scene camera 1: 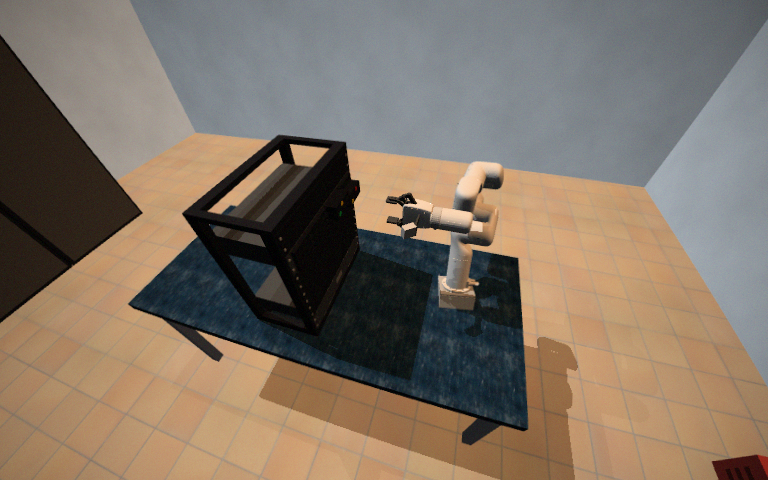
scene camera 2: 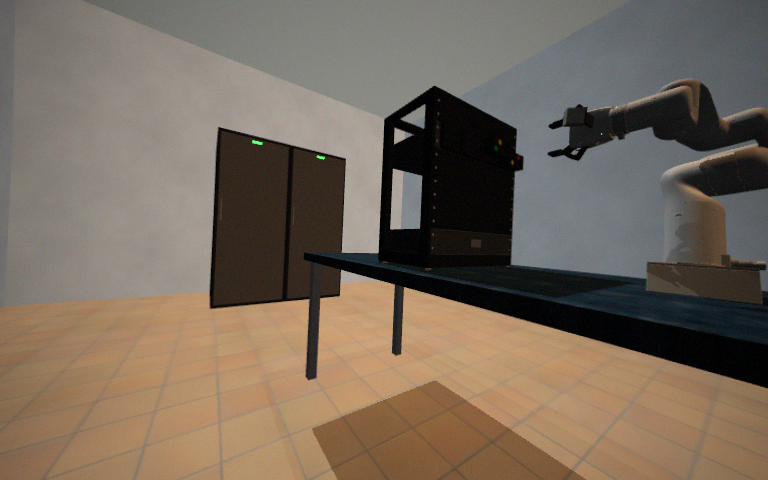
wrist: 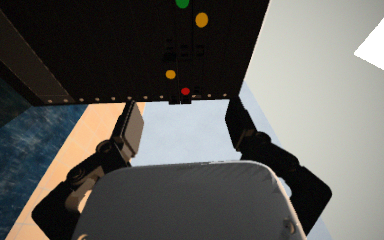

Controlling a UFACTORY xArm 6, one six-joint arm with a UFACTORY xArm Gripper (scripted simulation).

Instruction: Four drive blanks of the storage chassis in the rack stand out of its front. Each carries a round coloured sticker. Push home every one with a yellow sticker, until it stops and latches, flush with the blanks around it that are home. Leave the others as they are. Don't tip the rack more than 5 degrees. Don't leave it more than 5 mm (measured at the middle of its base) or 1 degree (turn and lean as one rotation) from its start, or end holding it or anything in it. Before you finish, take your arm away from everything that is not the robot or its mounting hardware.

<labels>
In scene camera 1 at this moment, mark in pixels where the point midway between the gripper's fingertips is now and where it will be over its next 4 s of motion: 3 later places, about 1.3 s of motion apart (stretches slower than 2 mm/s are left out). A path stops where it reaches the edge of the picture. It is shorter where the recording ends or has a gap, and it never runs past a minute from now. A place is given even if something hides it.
The gripper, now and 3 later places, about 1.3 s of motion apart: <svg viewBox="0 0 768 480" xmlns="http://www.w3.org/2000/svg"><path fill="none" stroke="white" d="M387 209L354 212L369 204L360 204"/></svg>
</labels>
